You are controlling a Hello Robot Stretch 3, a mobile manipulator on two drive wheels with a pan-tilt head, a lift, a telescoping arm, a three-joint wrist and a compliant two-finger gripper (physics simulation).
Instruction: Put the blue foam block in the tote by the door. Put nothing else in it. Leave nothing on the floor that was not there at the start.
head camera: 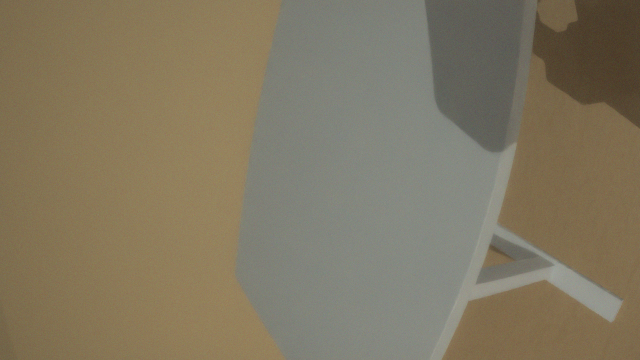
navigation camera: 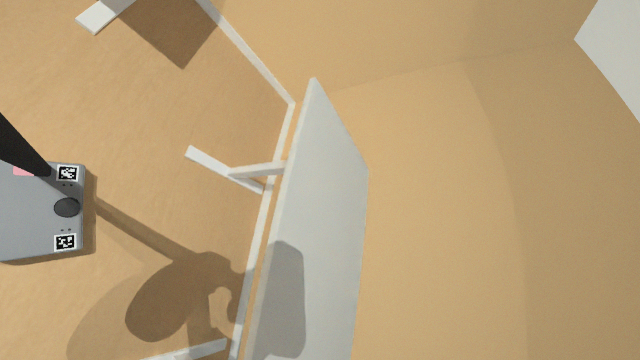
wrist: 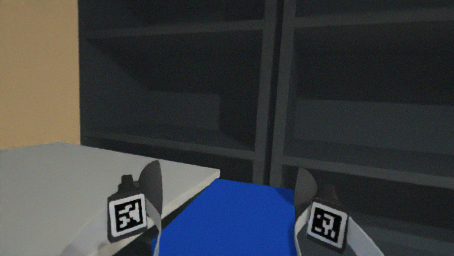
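Where they show: gripper, fingertip midpoint: (wrist: 227, 183); robot's base, origin of the base link: (navigation camera: 67, 205).
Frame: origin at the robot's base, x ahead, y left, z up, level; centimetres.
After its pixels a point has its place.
The blue foam block (wrist: 230, 220) @(x -2.0, y -36.2, z 110.8 cm) fills the lower middle of the wrist view, between the two fingertips of my gripper (wrist: 227, 183) @(x -1.8, y -42.1, z 110.5 cm). Both fingers press against its sides, so the gripper is shut on it. The block's lower part is cut off by the view's bottom edge. The tote and the door do not show in these views.
A white table (head camera: 370, 175) @(x 59.7, y -4.7, z 95.1 cm) (navigation camera: 325, 200) @(x 59.6, y 2.4, z 95.1 cm) (wrist: 65, 175) @(x 40.1, y -82.5, z 95.1 cm) stands near, its corner left of the block in the wrist view. A dark shelf unit (wrist: 272, 100) @(x -17.8, y -112.5, z 117.9 cm) stands behind it. My base (navigation camera: 30, 215) @(x -8.8, y -2.3, z 16.0 cm) is at the left of the navigation view. White skirting (navigation camera: 257, 235) @(x 108.4, y -30.4, z 4.7 cm) runs along the wall.
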